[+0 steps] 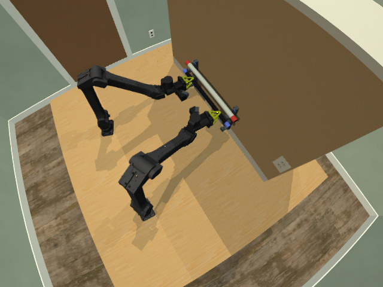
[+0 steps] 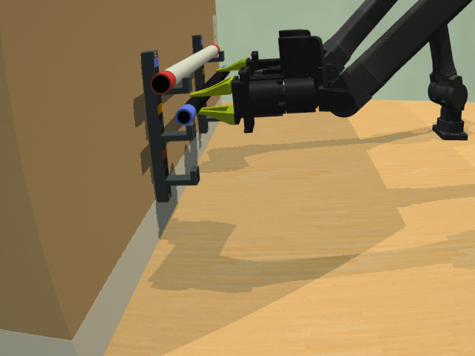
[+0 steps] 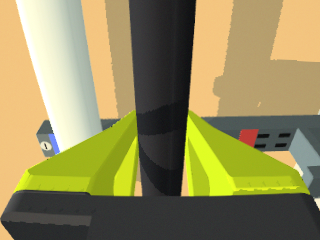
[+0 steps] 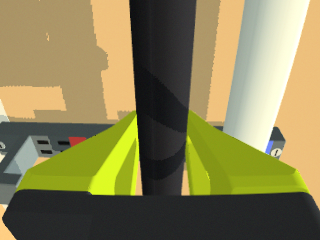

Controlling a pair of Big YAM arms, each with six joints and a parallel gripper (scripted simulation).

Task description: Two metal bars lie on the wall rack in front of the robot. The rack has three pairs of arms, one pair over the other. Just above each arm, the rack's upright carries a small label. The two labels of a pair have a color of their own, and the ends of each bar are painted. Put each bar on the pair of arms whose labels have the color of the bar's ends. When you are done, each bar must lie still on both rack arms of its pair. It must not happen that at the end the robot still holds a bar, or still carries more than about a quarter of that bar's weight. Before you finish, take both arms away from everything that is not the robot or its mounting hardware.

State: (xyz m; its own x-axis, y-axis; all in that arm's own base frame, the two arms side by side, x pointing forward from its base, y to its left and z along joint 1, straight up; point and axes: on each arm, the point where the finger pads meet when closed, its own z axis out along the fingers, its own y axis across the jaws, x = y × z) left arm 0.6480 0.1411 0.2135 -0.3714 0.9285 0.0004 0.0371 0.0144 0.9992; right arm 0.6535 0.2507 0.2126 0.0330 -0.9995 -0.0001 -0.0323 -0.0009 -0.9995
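Right now the black bar is 150 mm to the left of my right hand. The rest, counted from my right hand: grey baseboard (70 mm ahead, 120 mm to the left, 180 mm below); then brown wall (220 mm ahead, 120 mm to the left, 240 mm above).
My left gripper is now 15 cm to the left of the black bar. Round my left hand: grey baseboard 7 cm ahead, 18 cm to the right, 18 cm below; then brown wall 22 cm ahead, 18 cm to the right, 24 cm above.
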